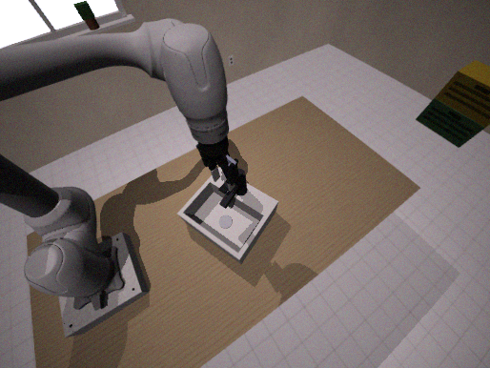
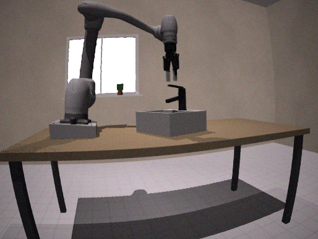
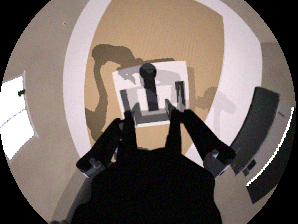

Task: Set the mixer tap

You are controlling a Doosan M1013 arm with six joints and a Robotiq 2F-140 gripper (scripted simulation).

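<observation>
Now: hand 50 mm short of the black mixer tap, 30 mm to the right of it and 110 mm above it. Also, from my hand: sink basin 30 mm behind, 20 mm to the right, 300 mm below.
</observation>
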